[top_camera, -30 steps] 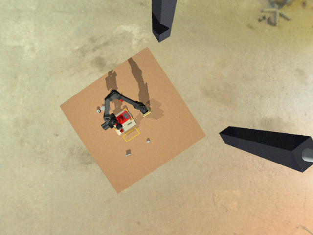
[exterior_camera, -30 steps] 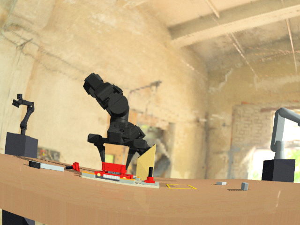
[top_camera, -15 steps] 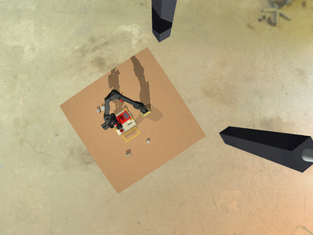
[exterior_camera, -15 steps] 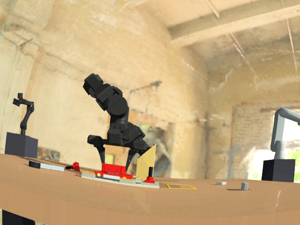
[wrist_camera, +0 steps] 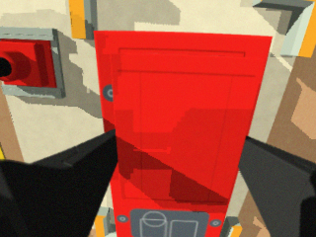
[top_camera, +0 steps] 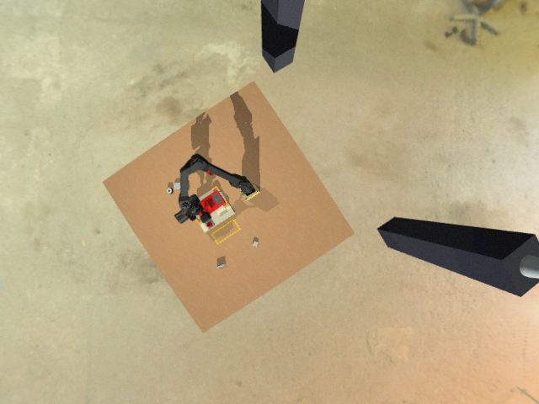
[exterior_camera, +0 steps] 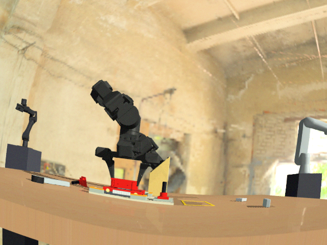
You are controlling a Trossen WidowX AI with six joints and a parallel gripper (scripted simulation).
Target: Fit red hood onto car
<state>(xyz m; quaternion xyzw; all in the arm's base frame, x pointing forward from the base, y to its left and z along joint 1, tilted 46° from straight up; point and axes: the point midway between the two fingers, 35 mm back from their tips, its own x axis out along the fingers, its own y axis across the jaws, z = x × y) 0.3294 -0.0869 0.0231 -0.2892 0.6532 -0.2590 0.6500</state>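
Now: the red hood right at my gripper tip. From my gripper tip the other things lie so: grey engine block: 1 cm below; cream jig: 3 cm below, 2 cm to the left, 2 cm behind.
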